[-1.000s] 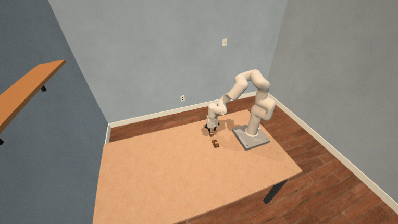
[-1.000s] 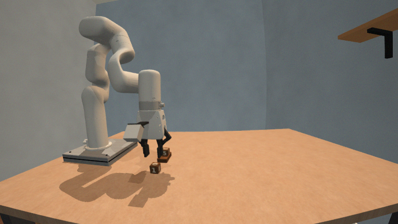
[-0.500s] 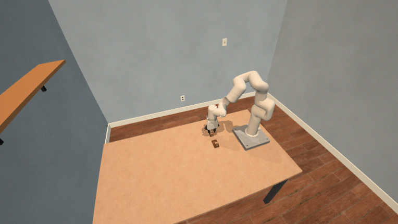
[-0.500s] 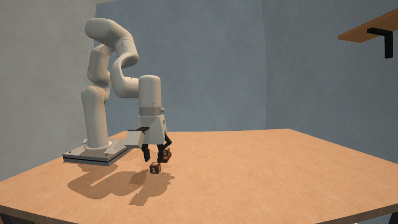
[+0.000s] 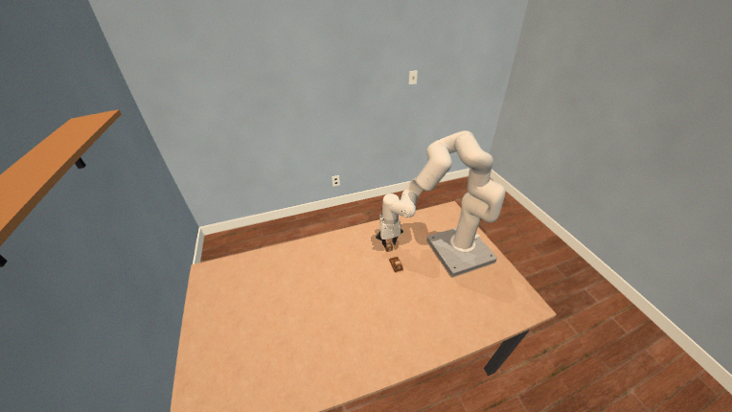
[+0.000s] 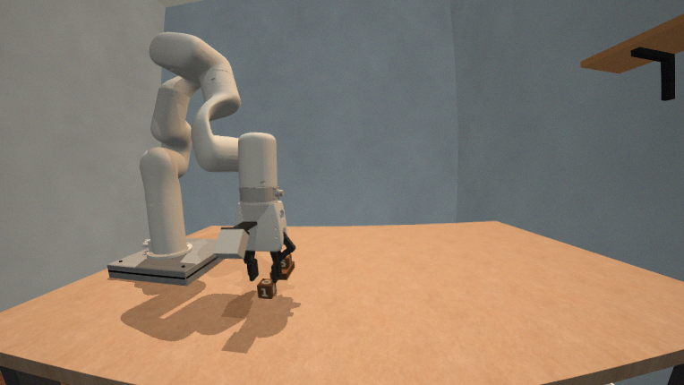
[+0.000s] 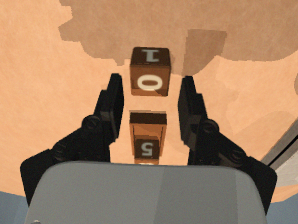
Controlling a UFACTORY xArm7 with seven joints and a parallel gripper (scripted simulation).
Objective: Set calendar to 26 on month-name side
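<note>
Now: the brown cube 4 cm below my hand. Also, from my hand: brown tray (2 cm ahead, 11 cm to the left, 5 cm below).
</note>
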